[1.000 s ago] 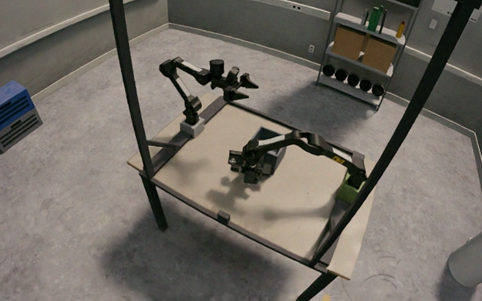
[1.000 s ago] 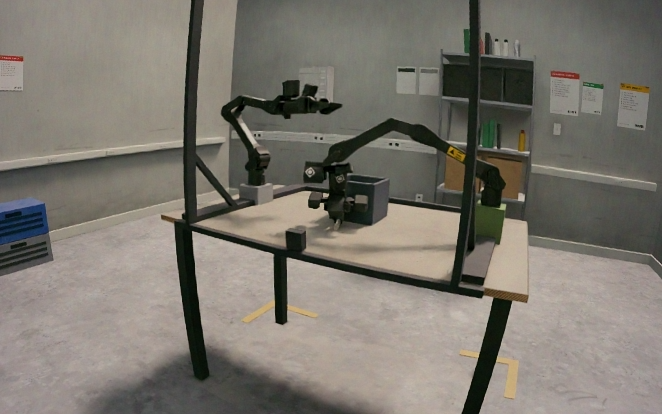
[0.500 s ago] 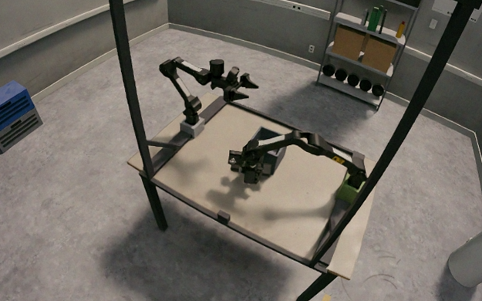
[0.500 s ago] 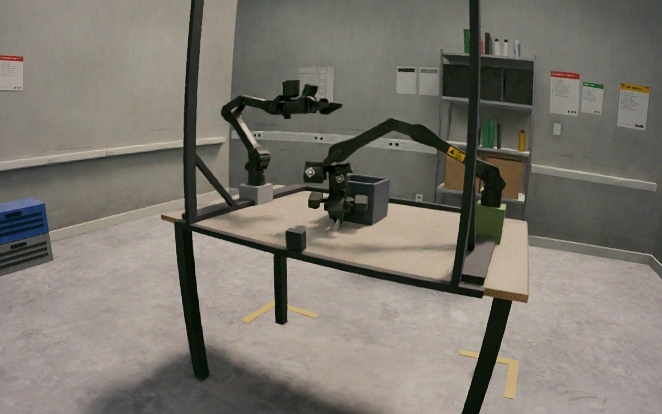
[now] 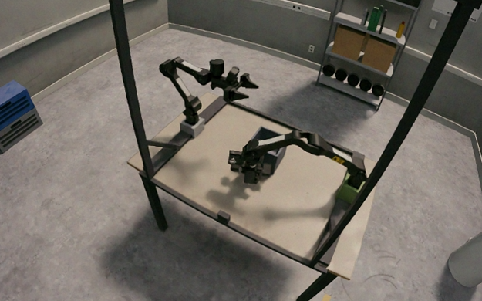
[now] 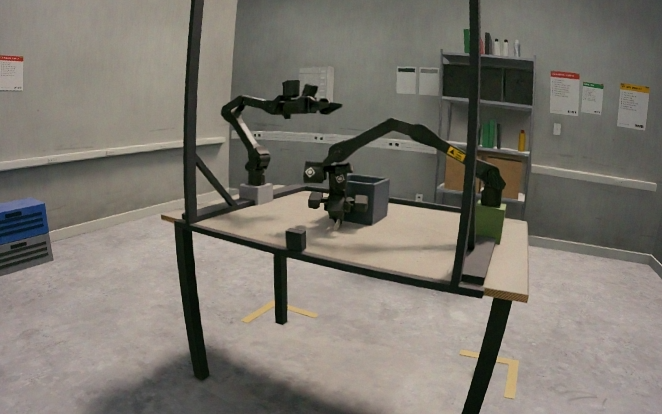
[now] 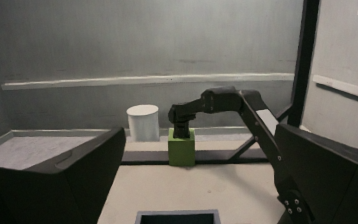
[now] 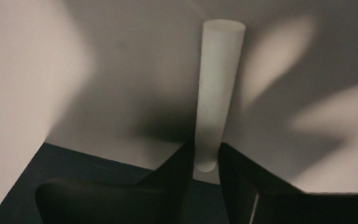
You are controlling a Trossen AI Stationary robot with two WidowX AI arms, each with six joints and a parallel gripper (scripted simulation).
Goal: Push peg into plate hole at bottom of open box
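Right now my right hand is 2 cm past the peg and 3 cm above it.
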